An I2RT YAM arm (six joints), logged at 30 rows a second.
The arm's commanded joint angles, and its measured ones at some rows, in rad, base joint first. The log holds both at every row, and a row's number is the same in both.
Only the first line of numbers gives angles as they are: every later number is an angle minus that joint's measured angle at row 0.
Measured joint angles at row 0:
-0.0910, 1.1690, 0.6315, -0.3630, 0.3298, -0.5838
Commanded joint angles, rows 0 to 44:
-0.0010, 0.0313, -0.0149, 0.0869, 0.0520, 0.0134
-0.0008, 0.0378, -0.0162, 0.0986, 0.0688, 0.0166
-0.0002, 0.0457, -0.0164, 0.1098, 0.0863, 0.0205
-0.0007, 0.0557, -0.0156, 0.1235, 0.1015, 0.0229
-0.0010, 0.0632, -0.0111, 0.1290, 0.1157, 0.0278
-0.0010, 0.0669, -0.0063, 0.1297, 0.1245, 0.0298
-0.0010, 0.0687, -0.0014, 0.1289, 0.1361, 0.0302
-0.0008, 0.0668, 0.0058, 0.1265, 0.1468, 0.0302
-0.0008, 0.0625, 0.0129, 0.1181, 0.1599, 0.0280
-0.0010, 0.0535, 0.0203, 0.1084, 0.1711, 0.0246
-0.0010, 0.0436, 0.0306, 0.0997, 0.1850, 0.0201
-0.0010, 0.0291, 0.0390, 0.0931, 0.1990, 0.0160
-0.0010, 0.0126, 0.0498, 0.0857, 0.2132, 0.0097
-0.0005, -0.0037, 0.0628, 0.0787, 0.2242, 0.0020
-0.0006, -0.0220, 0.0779, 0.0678, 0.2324, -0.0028
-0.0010, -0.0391, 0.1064, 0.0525, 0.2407, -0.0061
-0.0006, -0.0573, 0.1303, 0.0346, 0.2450, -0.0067
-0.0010, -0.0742, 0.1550, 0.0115, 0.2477, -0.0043
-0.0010, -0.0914, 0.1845, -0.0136, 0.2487, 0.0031
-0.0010, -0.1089, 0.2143, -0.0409, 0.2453, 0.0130
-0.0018, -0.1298, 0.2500, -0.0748, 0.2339, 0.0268
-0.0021, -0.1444, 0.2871, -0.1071, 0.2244, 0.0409
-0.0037, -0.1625, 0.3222, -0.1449, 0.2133, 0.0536
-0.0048, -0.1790, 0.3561, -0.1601, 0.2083, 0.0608
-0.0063, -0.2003, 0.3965, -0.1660, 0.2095, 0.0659
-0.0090, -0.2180, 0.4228, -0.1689, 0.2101, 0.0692
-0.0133, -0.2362, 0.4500, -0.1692, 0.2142, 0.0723
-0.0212, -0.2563, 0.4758, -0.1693, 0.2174, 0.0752
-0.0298, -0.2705, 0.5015, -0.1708, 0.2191, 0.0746
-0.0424, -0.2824, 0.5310, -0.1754, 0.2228, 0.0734
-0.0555, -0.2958, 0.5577, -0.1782, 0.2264, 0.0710
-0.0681, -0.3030, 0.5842, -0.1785, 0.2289, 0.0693
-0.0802, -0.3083, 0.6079, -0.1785, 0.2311, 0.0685
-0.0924, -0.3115, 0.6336, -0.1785, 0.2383, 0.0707
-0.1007, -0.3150, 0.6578, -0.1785, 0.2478, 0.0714
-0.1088, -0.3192, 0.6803, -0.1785, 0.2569, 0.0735
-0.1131, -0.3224, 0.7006, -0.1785, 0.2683, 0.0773
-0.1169, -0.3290, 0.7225, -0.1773, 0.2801, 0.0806
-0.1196, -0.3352, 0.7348, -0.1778, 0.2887, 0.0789
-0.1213, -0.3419, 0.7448, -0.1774, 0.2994, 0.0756
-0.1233, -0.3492, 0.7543, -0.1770, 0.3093, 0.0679
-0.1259, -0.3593, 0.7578, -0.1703, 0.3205, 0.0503
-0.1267, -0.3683, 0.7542, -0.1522, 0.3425, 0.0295
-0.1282, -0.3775, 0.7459, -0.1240, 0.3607, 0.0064
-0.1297, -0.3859, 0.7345, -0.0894, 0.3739, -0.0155
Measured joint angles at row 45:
-0.1217, -0.3521, 0.7172, -0.1823, 0.2811, 0.0507
